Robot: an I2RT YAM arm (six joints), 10 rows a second.
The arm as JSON. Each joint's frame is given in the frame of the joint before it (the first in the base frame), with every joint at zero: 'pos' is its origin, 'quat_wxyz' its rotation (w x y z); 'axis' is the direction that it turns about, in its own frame. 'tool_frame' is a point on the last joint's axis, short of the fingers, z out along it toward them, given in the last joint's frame.
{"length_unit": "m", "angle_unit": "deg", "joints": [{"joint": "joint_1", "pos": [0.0, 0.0, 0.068], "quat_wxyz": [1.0, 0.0, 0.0, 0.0], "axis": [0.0, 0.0, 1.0]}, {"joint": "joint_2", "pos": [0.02, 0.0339, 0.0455], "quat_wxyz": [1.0, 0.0, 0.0, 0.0], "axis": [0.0, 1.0, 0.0]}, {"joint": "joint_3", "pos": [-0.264, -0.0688, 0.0], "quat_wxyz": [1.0, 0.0, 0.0, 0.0], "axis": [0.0, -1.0, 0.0]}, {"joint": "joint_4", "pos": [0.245, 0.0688, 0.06], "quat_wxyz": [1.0, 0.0, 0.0, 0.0], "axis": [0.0, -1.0, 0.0]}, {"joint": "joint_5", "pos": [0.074, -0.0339, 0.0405], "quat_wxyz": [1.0, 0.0, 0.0, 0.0], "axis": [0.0, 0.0, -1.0]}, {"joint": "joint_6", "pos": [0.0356, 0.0, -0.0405], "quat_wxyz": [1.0, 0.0, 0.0, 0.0], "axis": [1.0, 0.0, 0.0]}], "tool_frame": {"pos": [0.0, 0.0, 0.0], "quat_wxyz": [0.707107, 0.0, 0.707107, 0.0]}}
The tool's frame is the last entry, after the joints.
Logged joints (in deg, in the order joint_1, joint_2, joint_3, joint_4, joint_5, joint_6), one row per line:
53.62 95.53 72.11 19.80 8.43 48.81
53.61 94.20 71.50 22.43 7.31 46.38
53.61 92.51 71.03 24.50 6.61 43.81
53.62 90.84 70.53 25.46 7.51 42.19
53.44 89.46 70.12 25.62 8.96 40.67
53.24 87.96 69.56 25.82 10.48 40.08
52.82 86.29 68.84 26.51 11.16 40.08
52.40 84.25 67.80 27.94 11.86 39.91
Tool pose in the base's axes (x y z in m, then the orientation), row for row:
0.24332 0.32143 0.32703 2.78 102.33 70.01
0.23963 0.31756 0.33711 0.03 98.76 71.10
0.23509 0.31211 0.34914 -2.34 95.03 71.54
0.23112 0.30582 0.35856 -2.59 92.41 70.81
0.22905 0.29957 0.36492 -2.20 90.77 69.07
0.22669 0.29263 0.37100 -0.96 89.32 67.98
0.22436 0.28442 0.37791 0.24 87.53 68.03
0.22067 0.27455 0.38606 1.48 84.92 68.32
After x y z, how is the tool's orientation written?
As a rotation vector, in degrees.
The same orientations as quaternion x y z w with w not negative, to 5 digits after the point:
0.01979 0.72860 0.49848 0.46933
0.00022 0.70875 0.51025 0.48716
-0.01694 0.68814 0.51804 0.50775
-0.01891 0.67462 0.51694 0.52659
-0.01618 0.66760 0.50800 0.54404
-0.00710 0.66065 0.50281 0.55738
0.00178 0.65015 0.50531 0.56742
0.01105 0.63426 0.51028 0.58070

